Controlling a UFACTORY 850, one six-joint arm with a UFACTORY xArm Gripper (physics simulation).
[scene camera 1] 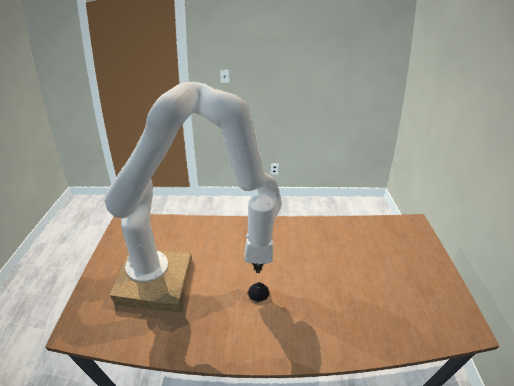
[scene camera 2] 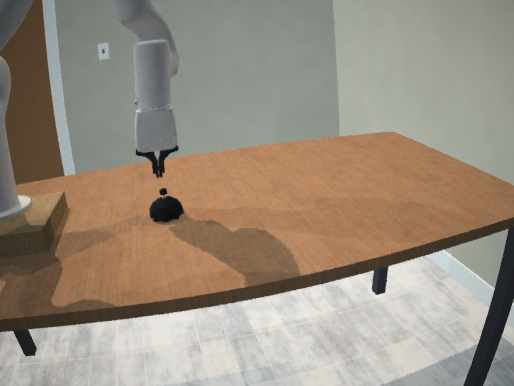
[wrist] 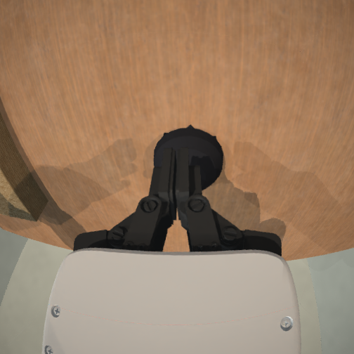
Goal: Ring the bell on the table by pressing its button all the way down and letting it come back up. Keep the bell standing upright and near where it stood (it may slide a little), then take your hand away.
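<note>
A black domed bell (scene camera 1: 258, 292) (scene camera 2: 166, 209) stands upright on the wooden table (scene camera 1: 360, 260) (scene camera 2: 300, 185) (wrist: 200, 60). Its small black button (scene camera 2: 163, 191) shows raised on a short light stem in the second scene view. My gripper (scene camera 1: 258, 271) (scene camera 2: 159, 175) is shut with nothing between its fingers. Its tips are above the button, with a gap between them and the button. In the wrist view the shut fingers (wrist: 176, 150) cover part of the bell (wrist: 212, 155), and the button is hidden behind them.
The arm's base stands on a tan block (scene camera 1: 172, 280) (scene camera 2: 35, 225) (wrist: 15, 185) at the left of the table. Shadows of the arm lie across the table around the bell. A wall with a brown door (scene camera 1: 135, 75) stands behind the table.
</note>
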